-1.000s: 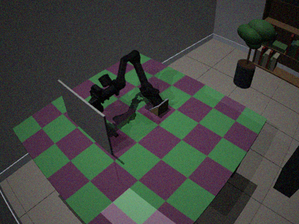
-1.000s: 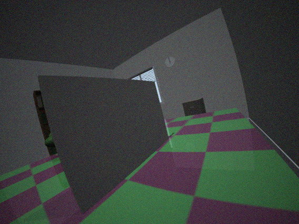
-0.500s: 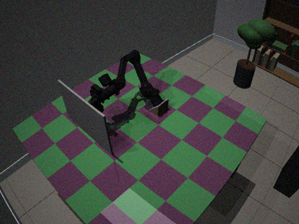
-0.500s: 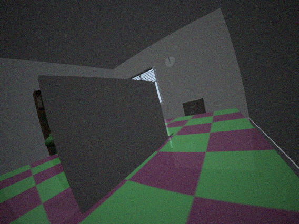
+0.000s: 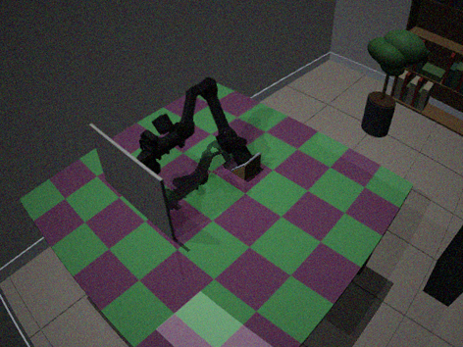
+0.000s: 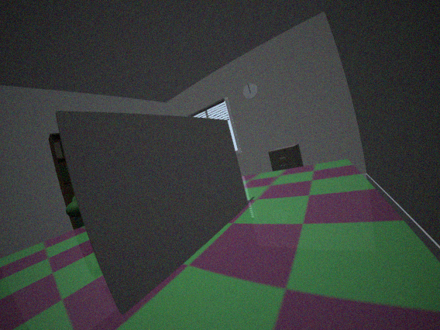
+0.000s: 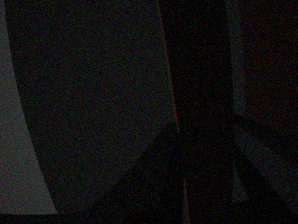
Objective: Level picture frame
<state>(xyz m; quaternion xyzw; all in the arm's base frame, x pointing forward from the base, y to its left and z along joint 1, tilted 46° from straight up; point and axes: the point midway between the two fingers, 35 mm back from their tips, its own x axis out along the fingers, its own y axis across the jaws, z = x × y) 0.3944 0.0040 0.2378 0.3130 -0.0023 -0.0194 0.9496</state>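
Now: the picture frame 50 mm below my gripper tip, 10 mm to the right of it and 10 mm ahead of it. From my gripper tip the other things lie so: grey wall panel (70 mm below, 20 mm to the right, 20 mm ahead).
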